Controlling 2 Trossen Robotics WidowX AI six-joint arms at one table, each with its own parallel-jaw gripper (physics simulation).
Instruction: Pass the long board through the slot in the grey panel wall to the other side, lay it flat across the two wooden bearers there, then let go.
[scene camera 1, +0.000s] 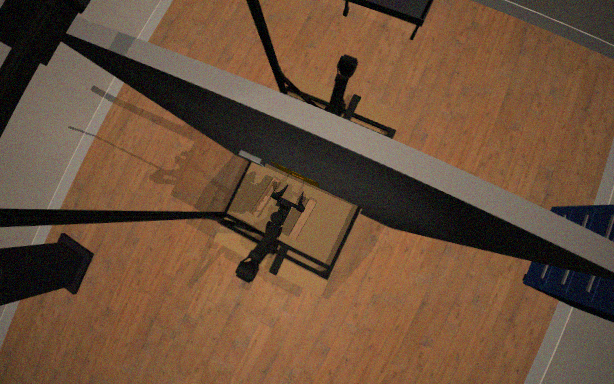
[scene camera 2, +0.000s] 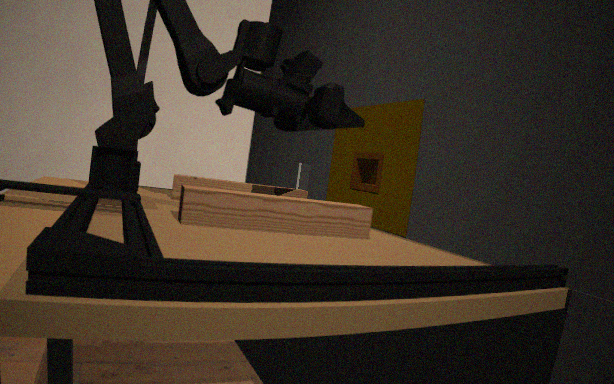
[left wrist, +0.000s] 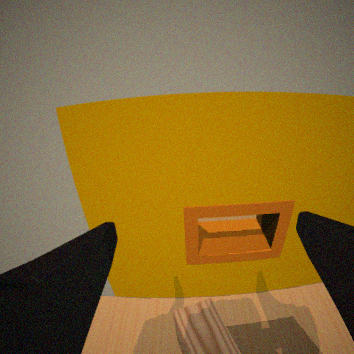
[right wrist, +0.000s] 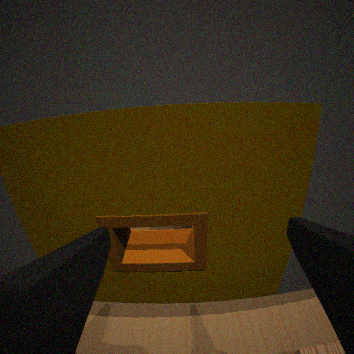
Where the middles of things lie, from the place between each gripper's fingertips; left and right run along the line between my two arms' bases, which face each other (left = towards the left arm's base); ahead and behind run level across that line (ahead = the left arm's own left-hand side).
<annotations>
I see my left gripper 100 mm to the left of the orange-framed slot (scene camera 2: 366, 172), 70 mm above it and 40 mm past it.
The orange-framed slot is 10 cm to the left of my right hand, 7 cm below it and 4 cm behind it.
</annotations>
